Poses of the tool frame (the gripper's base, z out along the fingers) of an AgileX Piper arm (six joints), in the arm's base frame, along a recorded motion.
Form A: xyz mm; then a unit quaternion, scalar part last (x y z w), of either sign.
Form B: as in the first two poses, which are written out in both.
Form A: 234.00, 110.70, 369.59, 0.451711, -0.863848, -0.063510, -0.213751
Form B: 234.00, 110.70, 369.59, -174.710, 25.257, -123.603
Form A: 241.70, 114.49, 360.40, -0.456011, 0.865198, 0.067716, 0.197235
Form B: 241.70, 114.49, 360.40, -176.071, 23.769, -123.589
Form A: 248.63, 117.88, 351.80, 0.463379, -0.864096, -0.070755, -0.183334
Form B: 248.63, 117.88, 351.80, -177.045, 22.483, -123.007
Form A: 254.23, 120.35, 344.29, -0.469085, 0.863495, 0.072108, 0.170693
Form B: 254.23, 120.35, 344.29, -177.810, 21.250, -122.564
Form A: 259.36, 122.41, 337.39, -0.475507, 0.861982, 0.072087, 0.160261
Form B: 259.36, 122.41, 337.39, -178.282, 20.172, -121.928
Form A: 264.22, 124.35, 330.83, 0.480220, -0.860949, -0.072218, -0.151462
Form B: 264.22, 124.35, 330.83, -178.718, 19.279, -121.478
